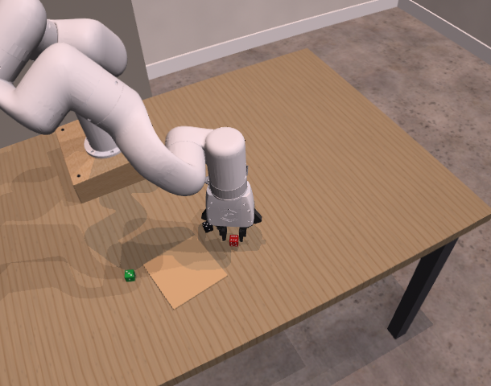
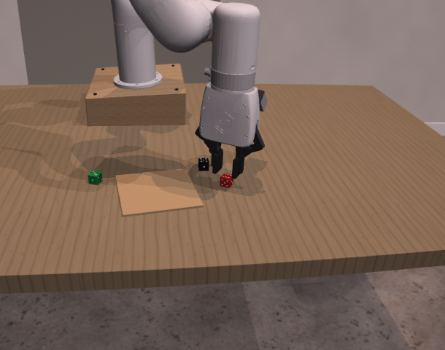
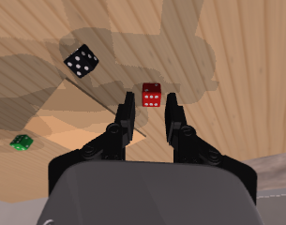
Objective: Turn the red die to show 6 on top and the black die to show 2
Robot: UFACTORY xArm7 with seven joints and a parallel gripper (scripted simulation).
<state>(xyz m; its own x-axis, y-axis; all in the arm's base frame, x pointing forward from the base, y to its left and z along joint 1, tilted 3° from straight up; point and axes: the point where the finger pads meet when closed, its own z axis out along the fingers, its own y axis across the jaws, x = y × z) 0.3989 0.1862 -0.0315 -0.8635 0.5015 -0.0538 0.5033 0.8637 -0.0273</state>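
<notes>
Right now my hand is 4 cm above the red die. The rest, counted from my hand: tan mat 2 cm ahead, 13 cm to the right, 4 cm below; green die 2 cm behind, 25 cm to the right, 4 cm below; black die 7 cm behind, 4 cm to the right, 4 cm below.
</notes>
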